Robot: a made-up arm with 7 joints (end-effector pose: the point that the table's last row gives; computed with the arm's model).
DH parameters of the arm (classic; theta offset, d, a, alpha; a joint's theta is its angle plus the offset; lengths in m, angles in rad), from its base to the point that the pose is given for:
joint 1: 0 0.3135 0 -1.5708
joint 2: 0 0 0 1.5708
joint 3: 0 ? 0.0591 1.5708
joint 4: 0 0 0.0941 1.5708
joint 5: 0 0.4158 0 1.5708
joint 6: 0 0 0.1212 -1.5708
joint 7: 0 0.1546 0 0
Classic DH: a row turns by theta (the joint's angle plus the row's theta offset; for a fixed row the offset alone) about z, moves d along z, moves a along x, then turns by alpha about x.
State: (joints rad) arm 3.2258 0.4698 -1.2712 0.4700 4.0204 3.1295 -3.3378
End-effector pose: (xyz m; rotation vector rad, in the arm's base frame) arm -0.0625 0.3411 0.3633 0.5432 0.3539 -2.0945
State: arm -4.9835 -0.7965 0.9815 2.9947 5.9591 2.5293 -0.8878
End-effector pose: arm -0.2013 -0.2436 0.8169 -0.2031 -2.5004 -1.7427
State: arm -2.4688 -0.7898 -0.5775 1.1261 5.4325 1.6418 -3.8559
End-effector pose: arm -0.4628 0.1309 0.5644 -2.4729 -1.0262 0.0450
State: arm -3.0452 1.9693 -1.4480 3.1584 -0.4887 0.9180 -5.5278
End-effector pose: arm -0.7619 -0.0726 0.0164 0.5471 -1.7116 -1.5798
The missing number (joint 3, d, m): 0.2156
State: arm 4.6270 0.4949 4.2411 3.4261 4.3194 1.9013 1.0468
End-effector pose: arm 0.2634 -0.2820 0.8901 -1.4948 0.6849 -0.5106
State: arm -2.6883 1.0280 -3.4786 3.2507 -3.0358 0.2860 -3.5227
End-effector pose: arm -0.6402 -0.2936 0.7106 -1.7300 -0.8666 2.2565
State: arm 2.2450 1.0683 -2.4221 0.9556 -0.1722 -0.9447 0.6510
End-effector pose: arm 0.3093 0.2429 0.7656 0.9707 0.7507 2.8653
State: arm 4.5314 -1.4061 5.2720 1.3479 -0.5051 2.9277 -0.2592
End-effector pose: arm -0.2997 0.1500 0.4459 -1.1884 1.9523 -0.6042
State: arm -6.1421 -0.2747 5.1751 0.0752 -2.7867 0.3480 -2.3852
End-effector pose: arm 0.1972 -0.0898 -0.0323 -1.3847 2.5333 -0.7538
